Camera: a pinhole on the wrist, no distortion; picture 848 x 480 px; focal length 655.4 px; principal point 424.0 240.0 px. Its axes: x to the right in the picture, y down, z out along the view. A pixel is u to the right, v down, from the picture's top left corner.
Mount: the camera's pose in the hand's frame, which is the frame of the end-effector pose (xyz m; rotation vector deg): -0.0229 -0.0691 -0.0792 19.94 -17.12 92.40
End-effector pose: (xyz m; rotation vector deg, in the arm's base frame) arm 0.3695 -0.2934 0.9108 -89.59 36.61 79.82
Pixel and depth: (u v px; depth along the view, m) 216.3 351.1 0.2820
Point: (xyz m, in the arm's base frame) 0.5134 -0.0583 1.0469
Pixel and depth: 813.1 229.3 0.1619
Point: 0.3518 -0.1828 0.9482
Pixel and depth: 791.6 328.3 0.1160
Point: 0.3834 -0.2285 0.9659
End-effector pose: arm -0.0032 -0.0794 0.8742 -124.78 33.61 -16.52
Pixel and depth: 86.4 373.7 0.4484
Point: 0.1666 0.3745 1.0885
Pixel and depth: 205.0 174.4 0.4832
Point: 0.2891 0.3122 1.0066
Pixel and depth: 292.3 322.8 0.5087
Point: 0.1982 0.3836 0.9476
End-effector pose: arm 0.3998 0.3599 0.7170 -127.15 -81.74 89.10
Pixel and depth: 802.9 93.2 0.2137
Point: 0.2501 0.3316 0.6383
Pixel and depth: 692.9 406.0 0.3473
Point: 0.1126 0.2087 0.6897
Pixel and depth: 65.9 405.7 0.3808
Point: -0.0151 0.4521 0.9099
